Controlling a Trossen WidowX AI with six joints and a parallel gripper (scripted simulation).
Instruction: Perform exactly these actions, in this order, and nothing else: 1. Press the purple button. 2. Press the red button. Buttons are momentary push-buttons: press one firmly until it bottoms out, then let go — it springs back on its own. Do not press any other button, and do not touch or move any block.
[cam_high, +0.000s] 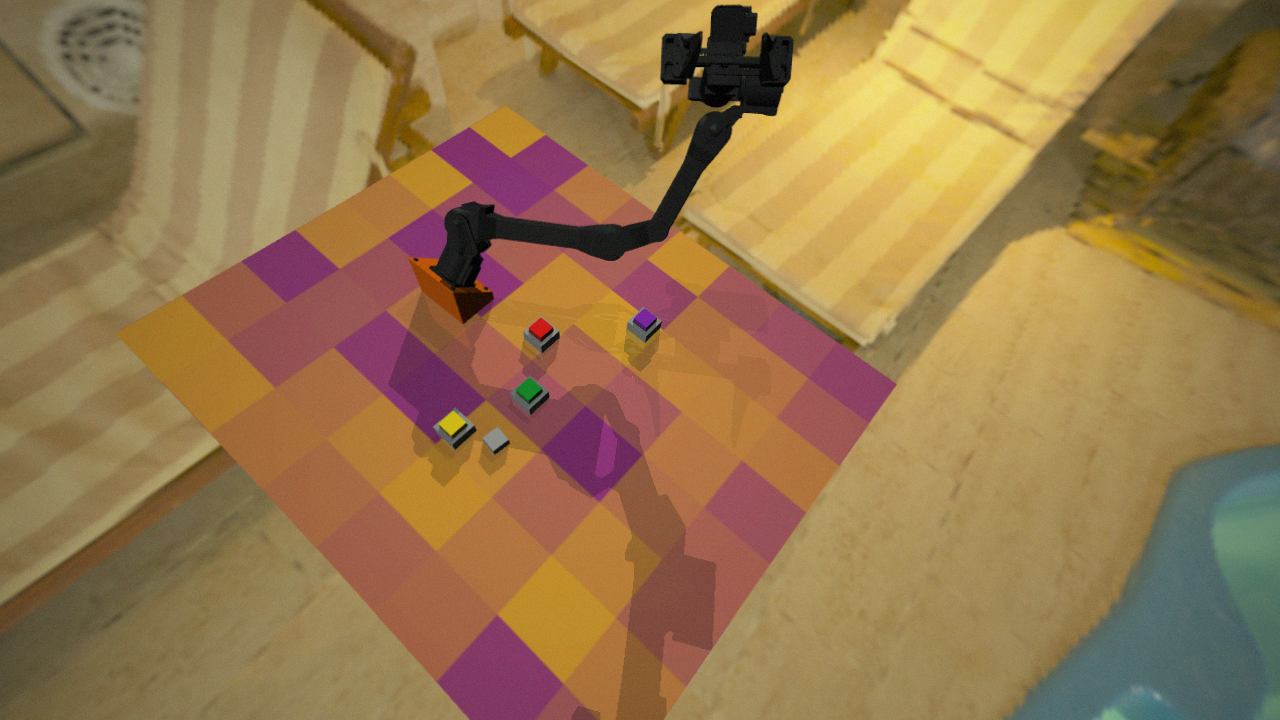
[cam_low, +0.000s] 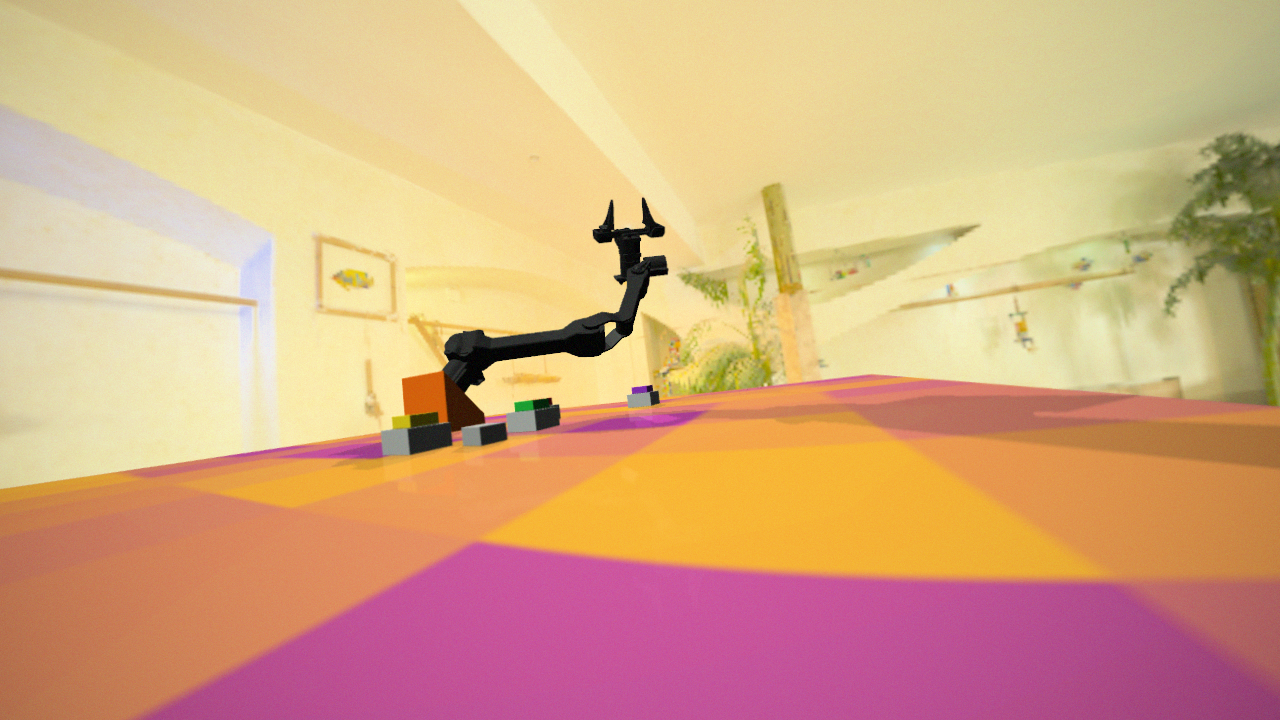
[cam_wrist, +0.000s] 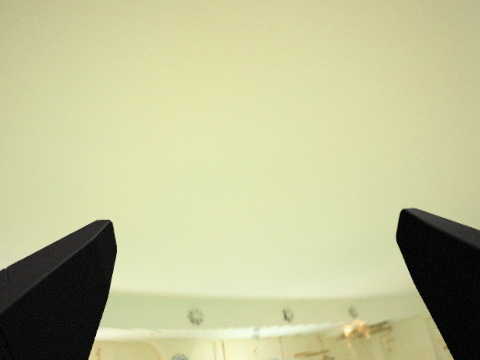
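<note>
Right now the purple button is 480 mm below my gripper tip, 140 mm to the right of it and 30 mm ahead of it. Also, from my gripper tip: red button (480 mm below, 290 mm to the right, 100 mm behind); green button (480 mm below, 400 mm to the right, 30 mm behind); small grey block (500 mm to the right, 500 mm below, 20 mm behind).
</note>
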